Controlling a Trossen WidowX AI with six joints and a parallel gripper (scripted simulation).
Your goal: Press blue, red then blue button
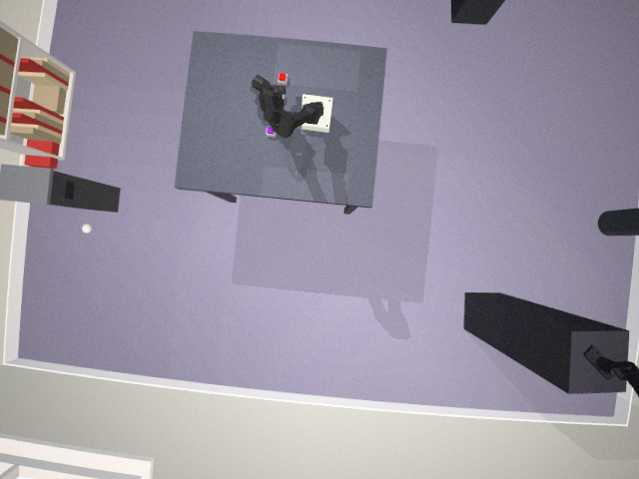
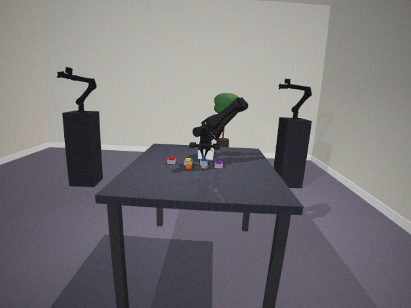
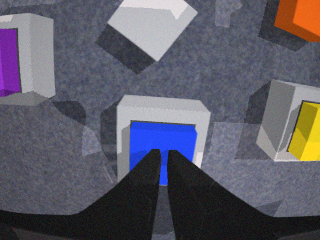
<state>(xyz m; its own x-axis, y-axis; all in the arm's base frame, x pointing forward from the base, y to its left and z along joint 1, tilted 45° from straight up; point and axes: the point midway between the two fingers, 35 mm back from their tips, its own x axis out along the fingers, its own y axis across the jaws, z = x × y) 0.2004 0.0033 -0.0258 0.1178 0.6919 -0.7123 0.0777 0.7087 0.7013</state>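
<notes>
Now: the blue button 10 mm below my gripper tip. The rest, counted from my gripper tip: grey block: 70 mm ahead, 30 mm below; then purple button: 50 mm ahead, 90 mm to the left; then yellow button: 10 mm ahead, 100 mm to the right.
</notes>
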